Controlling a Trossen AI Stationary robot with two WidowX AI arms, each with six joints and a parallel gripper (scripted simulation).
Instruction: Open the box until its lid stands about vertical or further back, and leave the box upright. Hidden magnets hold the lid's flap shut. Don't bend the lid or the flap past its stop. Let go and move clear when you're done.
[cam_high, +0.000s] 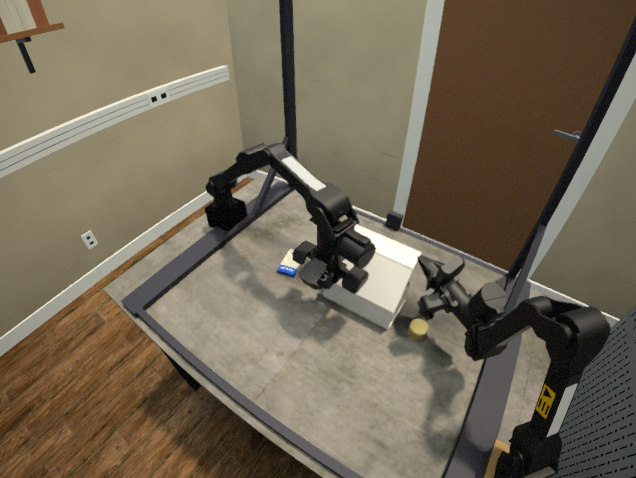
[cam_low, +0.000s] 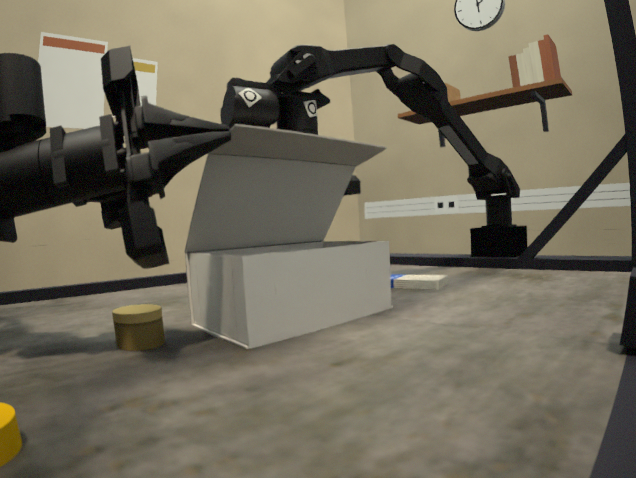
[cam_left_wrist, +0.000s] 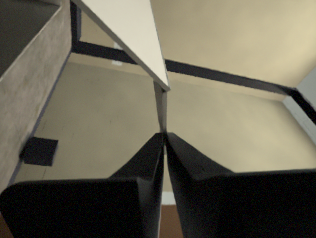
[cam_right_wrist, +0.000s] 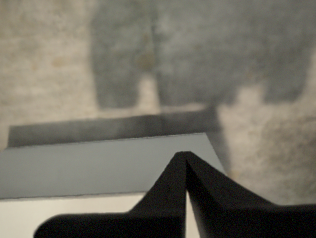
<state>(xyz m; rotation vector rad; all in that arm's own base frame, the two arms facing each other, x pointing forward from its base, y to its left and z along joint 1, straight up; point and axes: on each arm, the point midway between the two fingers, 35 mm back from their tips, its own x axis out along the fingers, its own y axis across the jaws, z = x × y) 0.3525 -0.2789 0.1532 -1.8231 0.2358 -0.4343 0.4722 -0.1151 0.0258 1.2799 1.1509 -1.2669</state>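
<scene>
Right now the box is 100 mm behind my right hand and 50 mm to the left of it. From my right hand the other things lie so: flap 120 mm behind, 70 mm above, 50 mm to the left.
The flap lies 3 cm ahead of my left hand and 13 cm to the right of it. Also, from my left hand: box: 6 cm ahead, 12 cm to the right, 7 cm below.
</scene>
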